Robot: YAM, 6 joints.
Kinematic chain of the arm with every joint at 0, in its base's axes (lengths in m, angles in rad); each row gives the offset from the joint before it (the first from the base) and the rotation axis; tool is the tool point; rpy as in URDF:
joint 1: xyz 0 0 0.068 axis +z
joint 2: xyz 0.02 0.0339 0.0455 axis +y
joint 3: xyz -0.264 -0.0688 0 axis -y
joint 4: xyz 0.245 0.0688 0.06 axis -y
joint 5: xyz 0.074 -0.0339 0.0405 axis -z
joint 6: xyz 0.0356 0 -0.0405 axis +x
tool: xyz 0 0 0 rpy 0 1.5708 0
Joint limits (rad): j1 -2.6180..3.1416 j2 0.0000..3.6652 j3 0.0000..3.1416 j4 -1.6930..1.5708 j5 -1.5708..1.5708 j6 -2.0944..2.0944
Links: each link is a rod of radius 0.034 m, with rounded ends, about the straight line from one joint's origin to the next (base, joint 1, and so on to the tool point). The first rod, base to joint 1, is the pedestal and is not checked.
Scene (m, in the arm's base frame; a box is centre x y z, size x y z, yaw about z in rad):
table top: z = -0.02
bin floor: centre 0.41 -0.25 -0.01 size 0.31 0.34 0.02 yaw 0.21
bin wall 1: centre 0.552 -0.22 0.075 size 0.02 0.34 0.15 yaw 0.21
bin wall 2: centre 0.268 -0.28 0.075 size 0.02 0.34 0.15 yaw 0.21
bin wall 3: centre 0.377 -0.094 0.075 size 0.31 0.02 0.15 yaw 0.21
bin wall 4: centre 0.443 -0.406 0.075 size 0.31 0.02 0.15 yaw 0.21
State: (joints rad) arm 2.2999 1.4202 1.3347 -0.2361 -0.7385 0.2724
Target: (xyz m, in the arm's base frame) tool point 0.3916 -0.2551 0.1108
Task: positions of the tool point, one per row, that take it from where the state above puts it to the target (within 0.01 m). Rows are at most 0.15 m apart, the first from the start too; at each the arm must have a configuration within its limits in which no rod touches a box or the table.
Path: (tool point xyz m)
1: -0.1555 0.2678 0.4190
2: -0.0716 0.2791 0.4556
3: 0.0055 0.2612 0.4904
4: 0.0655 0.2196 0.5224
5: 0.1010 0.1637 0.5510
6: 0.2049 0.1827 0.5055
7: 0.3099 0.1525 0.4445
8: 0.3943 0.0774 0.3710
9: 0.4408 -0.0288 0.2884
10: 0.4398 -0.1469 0.2004
11: 0.3916 -0.2551 0.1108

